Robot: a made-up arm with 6 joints.
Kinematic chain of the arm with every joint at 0, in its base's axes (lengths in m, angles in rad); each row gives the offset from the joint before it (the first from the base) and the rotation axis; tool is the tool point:
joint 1: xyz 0 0 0.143 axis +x
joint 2: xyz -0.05 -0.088 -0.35 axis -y
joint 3: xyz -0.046 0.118 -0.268 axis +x
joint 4: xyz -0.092 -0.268 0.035 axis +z
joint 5: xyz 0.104 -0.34 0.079 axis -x
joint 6: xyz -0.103 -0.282 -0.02 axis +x
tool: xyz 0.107 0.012 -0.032
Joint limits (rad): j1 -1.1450..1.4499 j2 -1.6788..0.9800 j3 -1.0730..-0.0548 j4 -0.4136..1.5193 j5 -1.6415..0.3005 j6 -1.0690..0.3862
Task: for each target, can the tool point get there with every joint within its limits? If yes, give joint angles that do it. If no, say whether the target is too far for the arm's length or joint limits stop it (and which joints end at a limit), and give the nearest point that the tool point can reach.
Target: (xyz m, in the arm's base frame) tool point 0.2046 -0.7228 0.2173
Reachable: yes | joints -0.7215 -0.4466 -0.5604 0.5667 -0.4726 -0.5568
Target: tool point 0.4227 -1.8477 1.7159
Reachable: no: too far | nearest point 0.0396 -0.9403 0.6640 | short by 1.441 m
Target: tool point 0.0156 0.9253 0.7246
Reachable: no: joint limits stop it (at a limit: joint 1, joint 3, joint 4, joint 5, joint 6) | nearest point 0.0167 0.8602 0.1175 | short by 0.611 m
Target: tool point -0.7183 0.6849 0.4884
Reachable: no: joint limits stop it (at a limit: joint 1, joint 2, joint 3, joint 4, joint 6) | nearest point -0.5195 0.5626 -0.0880 | short by 0.622 m
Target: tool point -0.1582 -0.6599 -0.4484
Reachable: yes | joints 0.2619 -0.8790 -0.2168 -0.0004 -0.3782 0.2527
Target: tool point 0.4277 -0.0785 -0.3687
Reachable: yes | joints 0.4744 -0.1064 -0.5135 1.1704 -0.0240 -0.5730
